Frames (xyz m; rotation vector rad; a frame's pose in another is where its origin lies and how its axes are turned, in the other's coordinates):
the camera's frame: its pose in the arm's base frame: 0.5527 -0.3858 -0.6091 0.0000 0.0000 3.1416
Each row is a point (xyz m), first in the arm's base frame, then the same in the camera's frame.
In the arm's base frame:
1: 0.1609 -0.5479 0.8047
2: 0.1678 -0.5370 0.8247
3: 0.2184 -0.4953 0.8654
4: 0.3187 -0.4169 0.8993
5: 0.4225 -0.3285 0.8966
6: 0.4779 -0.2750 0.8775
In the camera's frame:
1: 0.3918 0.1621 1.4138
2: 0.3849 0.1512 1.4338
3: 0.3343 0.1095 1.4745
4: 0.2340 0.0311 1.5084
5: 0.1302 -0.0573 1.5057
6: 0.0748 -0.1108 1.4866

